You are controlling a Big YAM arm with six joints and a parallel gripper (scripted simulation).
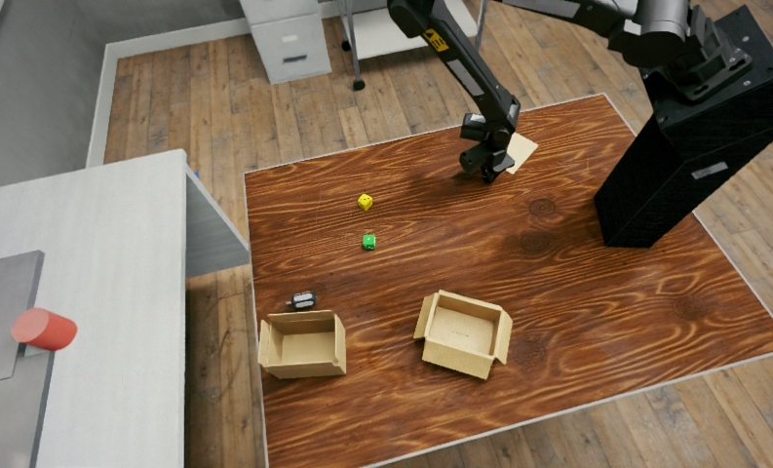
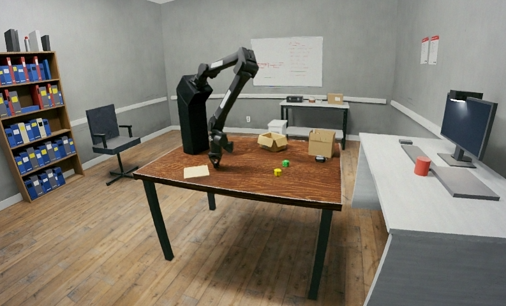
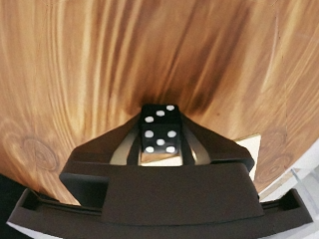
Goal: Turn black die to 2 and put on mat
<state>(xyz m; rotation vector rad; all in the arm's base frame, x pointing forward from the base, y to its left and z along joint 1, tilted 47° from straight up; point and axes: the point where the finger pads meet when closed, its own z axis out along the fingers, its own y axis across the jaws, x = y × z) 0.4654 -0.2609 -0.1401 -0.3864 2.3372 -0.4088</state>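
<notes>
My hand is 9 cm past the mat, 8 cm to the left of it and 1 cm above it. Round my hand: yellow die: 37 cm ahead, 3 cm to the right; black die: right at my hand; green die: 39 cm ahead, 10 cm to the left.
</notes>
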